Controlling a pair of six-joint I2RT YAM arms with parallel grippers.
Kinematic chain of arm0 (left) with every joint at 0, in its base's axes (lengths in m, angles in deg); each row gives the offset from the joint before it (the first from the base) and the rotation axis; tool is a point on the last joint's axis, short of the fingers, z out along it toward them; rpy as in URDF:
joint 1: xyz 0 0 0.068 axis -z
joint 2: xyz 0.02 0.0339 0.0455 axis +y
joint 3: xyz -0.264 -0.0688 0 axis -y
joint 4: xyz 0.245 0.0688 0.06 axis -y
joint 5: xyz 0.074 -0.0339 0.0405 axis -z
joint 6: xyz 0.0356 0 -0.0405 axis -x
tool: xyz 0 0 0 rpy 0 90 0
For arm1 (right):
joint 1: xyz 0 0 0.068 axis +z
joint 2: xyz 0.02 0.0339 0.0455 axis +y
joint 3: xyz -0.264 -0.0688 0 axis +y
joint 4: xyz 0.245 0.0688 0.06 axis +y
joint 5: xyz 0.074 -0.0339 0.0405 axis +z
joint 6: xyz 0.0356 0 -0.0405 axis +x
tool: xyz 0 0 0 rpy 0 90 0
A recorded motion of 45 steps. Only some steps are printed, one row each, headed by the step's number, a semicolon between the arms.
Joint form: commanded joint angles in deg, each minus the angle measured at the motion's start. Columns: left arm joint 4, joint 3, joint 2, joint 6, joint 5, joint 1; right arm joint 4, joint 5, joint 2, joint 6, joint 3, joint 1.
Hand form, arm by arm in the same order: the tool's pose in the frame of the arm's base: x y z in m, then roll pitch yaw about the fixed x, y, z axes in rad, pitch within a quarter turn. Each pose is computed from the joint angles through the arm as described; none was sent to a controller.
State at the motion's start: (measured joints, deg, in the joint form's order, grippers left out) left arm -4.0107 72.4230 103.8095 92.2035 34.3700 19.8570; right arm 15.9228 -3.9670 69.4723 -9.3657 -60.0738 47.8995
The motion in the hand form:
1: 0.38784 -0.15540 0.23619 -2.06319 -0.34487 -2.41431; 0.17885 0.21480 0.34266 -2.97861 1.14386 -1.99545
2: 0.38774 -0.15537 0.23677 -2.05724 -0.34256 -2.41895; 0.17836 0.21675 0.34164 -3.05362 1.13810 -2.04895
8: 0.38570 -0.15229 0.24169 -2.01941 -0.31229 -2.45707; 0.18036 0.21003 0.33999 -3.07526 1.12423 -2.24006
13: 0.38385 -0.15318 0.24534 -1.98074 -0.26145 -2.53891; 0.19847 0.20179 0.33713 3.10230 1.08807 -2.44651
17: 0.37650 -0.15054 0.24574 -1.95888 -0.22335 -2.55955; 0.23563 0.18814 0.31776 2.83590 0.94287 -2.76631
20: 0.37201 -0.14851 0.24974 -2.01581 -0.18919 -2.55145; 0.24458 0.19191 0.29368 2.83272 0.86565 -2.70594
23: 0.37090 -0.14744 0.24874 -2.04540 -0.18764 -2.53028; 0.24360 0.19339 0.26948 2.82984 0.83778 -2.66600
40: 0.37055 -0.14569 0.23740 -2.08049 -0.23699 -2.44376; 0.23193 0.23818 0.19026 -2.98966 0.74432 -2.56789
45: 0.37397 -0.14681 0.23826 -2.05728 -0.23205 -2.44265; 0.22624 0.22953 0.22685 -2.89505 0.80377 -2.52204
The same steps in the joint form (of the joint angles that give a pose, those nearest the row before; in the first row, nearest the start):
1: 2.50 1.67 1.57 -0.21 0.41 -0.81; 0.54 9.35 0.32 2.73 -1.95 1.63
2: 2.81 1.59 1.49 -0.27 0.57 -0.82; 1.05 10.64 0.72 3.96 -2.22 1.81
8: 4.27 0.79 0.47 -1.95 1.95 -1.23; 1.91 2.02 -0.07 8.48 -1.63 1.70
13: 5.02 0.65 0.08 -5.85 4.85 -1.22; 3.59 0.87 1.74 12.17 -2.97 -2.03
17: 7.02 -1.85 -1.64 -7.55 5.17 -1.27; 6.51 7.82 7.13 19.08 -4.80 -9.75
20: 1.04 -0.73 -2.70 -11.53 3.53 -1.22; 6.30 12.22 10.38 17.33 -3.40 -10.72
23: -0.91 -0.53 -2.85 -12.04 2.20 -1.22; 2.89 14.28 11.36 16.16 0.77 -10.63
40: 0.62 -2.38 -2.47 -7.65 -0.84 -1.22; -4.03 -14.56 23.44 20.83 5.34 -0.19
45: 2.51 -2.13 -1.97 -6.97 -0.91 -1.22; 0.55 -18.86 17.79 18.65 3.24 -0.03

